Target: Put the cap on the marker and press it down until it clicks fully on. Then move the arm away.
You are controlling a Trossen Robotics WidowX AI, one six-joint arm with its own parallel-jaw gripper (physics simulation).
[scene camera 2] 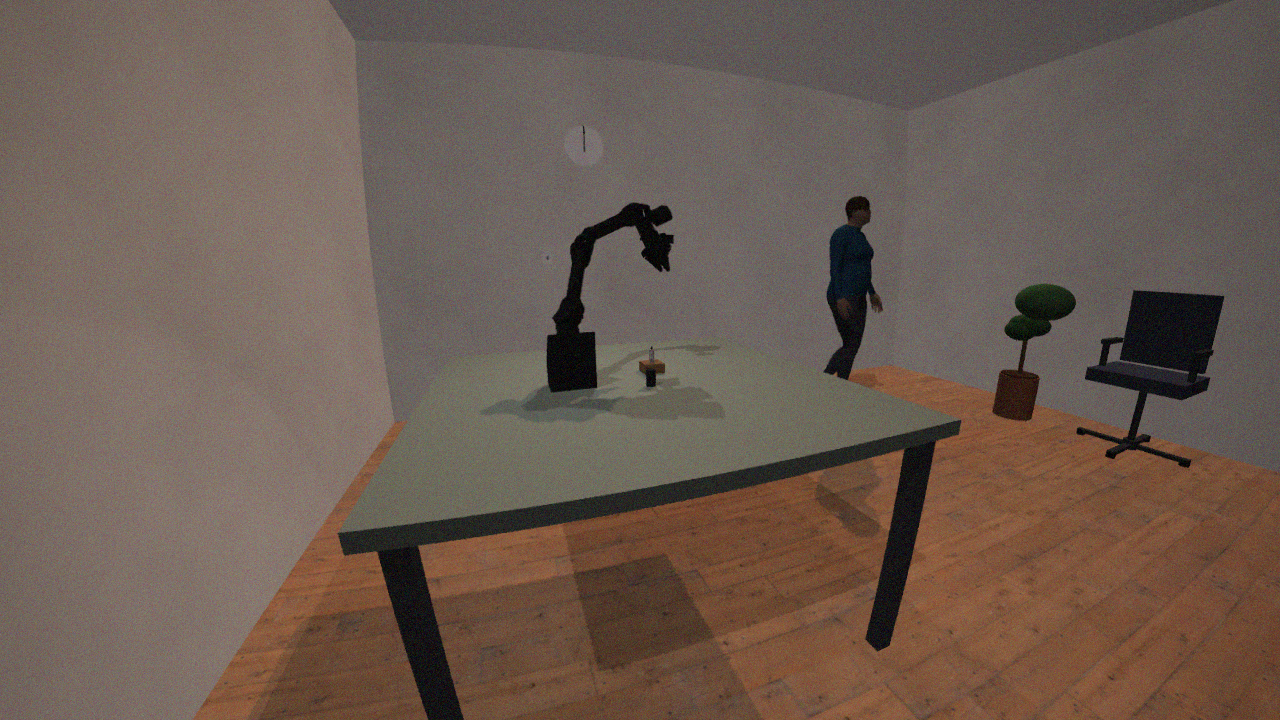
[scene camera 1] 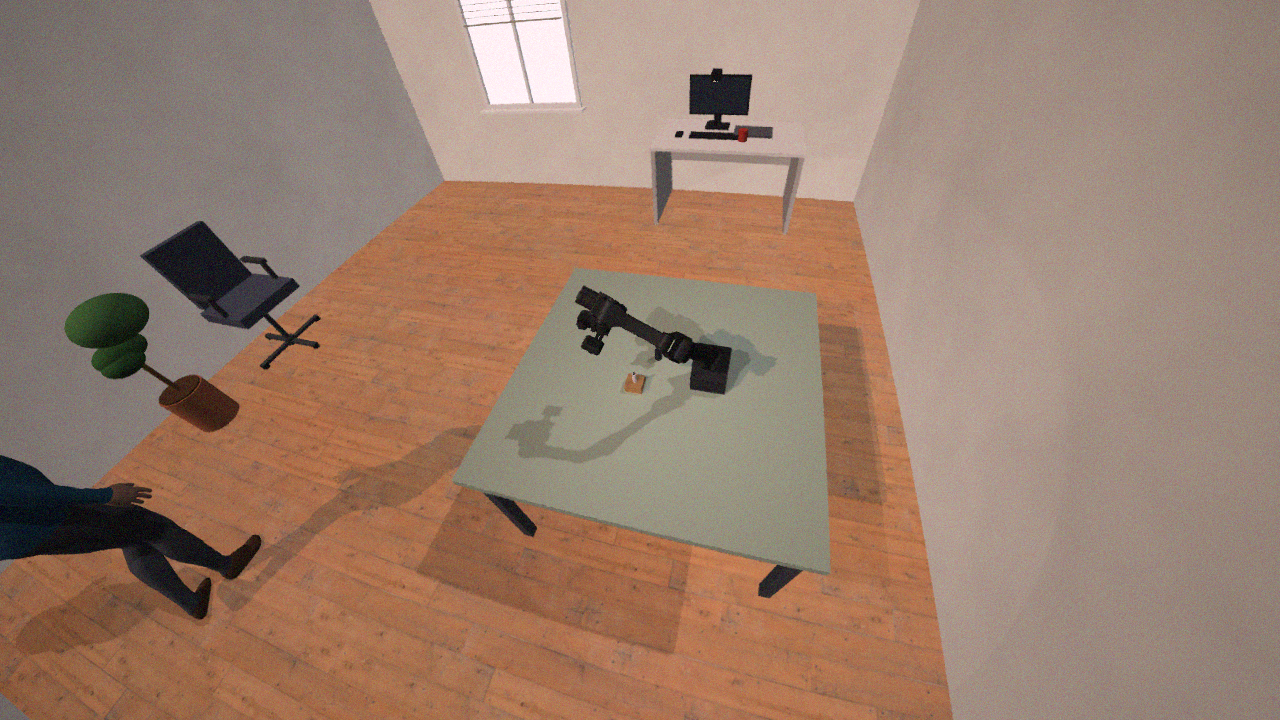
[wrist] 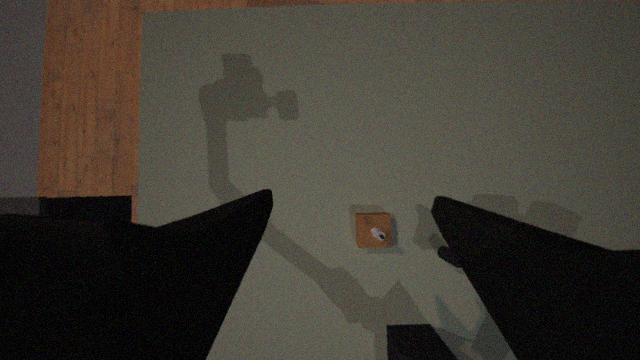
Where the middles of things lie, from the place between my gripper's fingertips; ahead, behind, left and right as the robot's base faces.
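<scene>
Relative to the orange-brown block (wrist: 365,222), my gripper is 33 cm above it, 10 cm to the left of it and 8 cm past it.
</scene>
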